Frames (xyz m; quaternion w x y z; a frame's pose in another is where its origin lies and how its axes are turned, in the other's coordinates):
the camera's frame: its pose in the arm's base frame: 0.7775 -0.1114 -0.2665 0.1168 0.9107 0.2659 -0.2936
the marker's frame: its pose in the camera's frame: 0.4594 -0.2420 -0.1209 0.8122 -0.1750 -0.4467 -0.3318
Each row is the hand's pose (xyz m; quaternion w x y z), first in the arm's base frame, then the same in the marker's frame.
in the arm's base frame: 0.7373 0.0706 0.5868 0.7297 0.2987 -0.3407 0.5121
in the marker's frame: -0.9088 -0.5637 0.2998 0.1523 0.3302 0.0250 -0.9312
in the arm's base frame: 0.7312 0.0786 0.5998 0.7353 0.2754 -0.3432 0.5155
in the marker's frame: -0.9173 -0.5765 0.2940 0.1659 0.3396 0.0417 -0.9249
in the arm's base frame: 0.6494 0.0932 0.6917 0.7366 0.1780 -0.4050 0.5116
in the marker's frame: -0.9712 -0.6874 0.3059 0.2437 0.3256 0.1235 -0.9052
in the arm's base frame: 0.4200 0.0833 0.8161 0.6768 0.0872 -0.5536 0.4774
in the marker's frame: -1.0077 -0.9314 0.3916 0.3606 0.2083 0.2085 -0.8849
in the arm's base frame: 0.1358 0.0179 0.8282 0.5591 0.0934 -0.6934 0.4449
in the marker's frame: -0.9308 -1.1625 0.5524 0.4416 0.0419 0.1984 -0.8740
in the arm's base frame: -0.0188 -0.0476 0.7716 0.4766 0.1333 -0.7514 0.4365
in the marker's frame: -0.8356 -1.2546 0.6701 0.4690 -0.0517 0.1505 -0.8687
